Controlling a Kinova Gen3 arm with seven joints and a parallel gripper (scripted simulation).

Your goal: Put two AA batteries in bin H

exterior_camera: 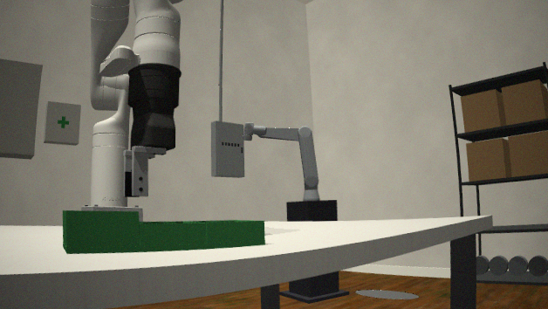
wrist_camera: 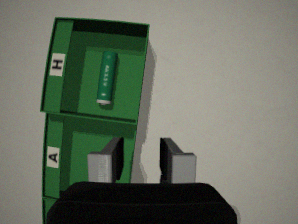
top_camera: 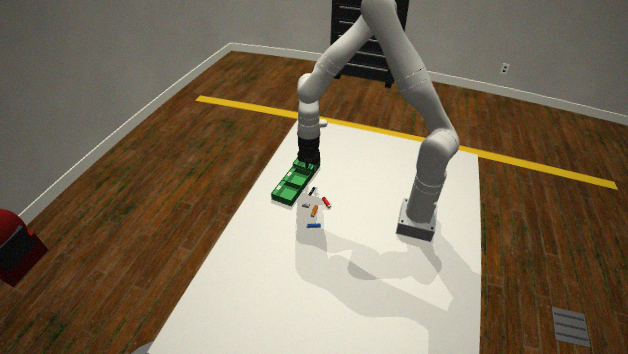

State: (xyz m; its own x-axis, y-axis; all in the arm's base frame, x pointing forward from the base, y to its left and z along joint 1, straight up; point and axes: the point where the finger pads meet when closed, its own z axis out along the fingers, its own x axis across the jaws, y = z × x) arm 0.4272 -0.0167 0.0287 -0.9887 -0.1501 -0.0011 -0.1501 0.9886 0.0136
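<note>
Right now my hand is 140 mm to the right of the orange AA battery, 90 mm past it and 80 mm above it. Also, from my hand: green bin marked H (60 mm below, 50 mm ahead, 30 mm to the left); then green battery (70 mm below, 50 mm to the right, 40 mm ahead); then black battery (80 mm below, 50 mm to the left, 30 mm behind).
</note>
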